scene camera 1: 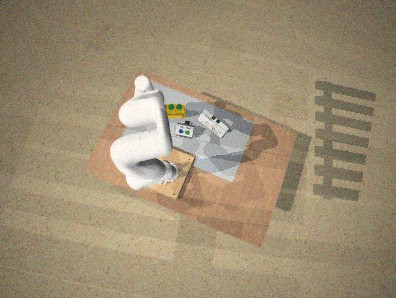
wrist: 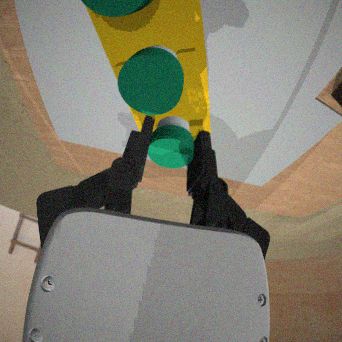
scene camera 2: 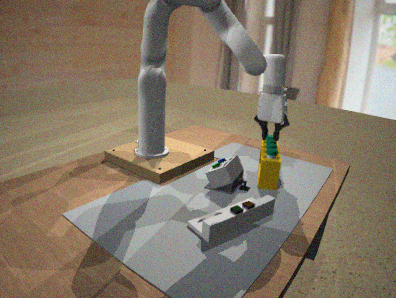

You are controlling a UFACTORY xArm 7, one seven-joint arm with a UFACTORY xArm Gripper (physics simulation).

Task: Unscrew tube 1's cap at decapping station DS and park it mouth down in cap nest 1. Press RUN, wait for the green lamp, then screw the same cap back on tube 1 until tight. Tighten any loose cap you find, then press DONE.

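Frame: origin at the arm's base, x ahead, y left, z up, level; metres.
Seen in the pictures: gripper, fingertip midpoint: [wrist: 172, 136] [scene camera 2: 269, 140]; arm's base, link origin: [scene camera 2: 152, 152].
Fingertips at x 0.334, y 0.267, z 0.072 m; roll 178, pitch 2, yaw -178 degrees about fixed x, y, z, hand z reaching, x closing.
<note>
Pixels of each thing's top centre, then the offset from my fingertips to it. Level surfaces: height alone.
- yellow tube rack, top centre: [wrist: 142, 28] [scene camera 2: 270, 147] [scene camera 1: 167, 107] 0.037 m ahead, 0.066 m right, 0.002 m down
- grey mat, surface height: 0.105 m down
- end tube's green cap, top centre: [wrist: 169, 154] [scene camera 2: 270, 136] 0.000 m ahead, 0.003 m left, 0.017 m up
- neighbouring cap, top centre: [wrist: 148, 87] 0.024 m ahead, 0.043 m right, 0.016 m up
- grey button box, top centre: [scene camera 2: 226, 159] [scene camera 1: 184, 127] 0.032 m back, 0.227 m right, 0.021 m down
- long white block, top centre: [scene camera 2: 235, 201] [scene camera 1: 213, 122] 0.105 m ahead, 0.378 m right, 0.052 m down
A yellow tube rack [scene camera 1: 175, 112] [scene camera 2: 269, 174] [wrist: 169, 30] stands on the grey mat [scene camera 2: 153, 230], holding tubes with green caps. My gripper [scene camera 2: 270, 136] [wrist: 172, 136] hangs straight down over the rack's far end. It is shut on the end tube's green cap [wrist: 169, 150] [scene camera 2: 269, 138], with one black finger on each side. The tube's grey top [wrist: 174, 121] shows just beyond the cap. The neighbouring cap [wrist: 150, 81] sits free beside my left finger. In the overhead view the arm hides my gripper.
A grey button box [scene camera 1: 184, 130] [scene camera 2: 223, 172] with a blue and a green button stands beside the rack. A long white block [scene camera 1: 212, 123] [scene camera 2: 230, 221] with round nests and two dark squares lies nearer the front. The arm's wooden base plate [scene camera 2: 178, 160] is at the mat's back left.
</note>
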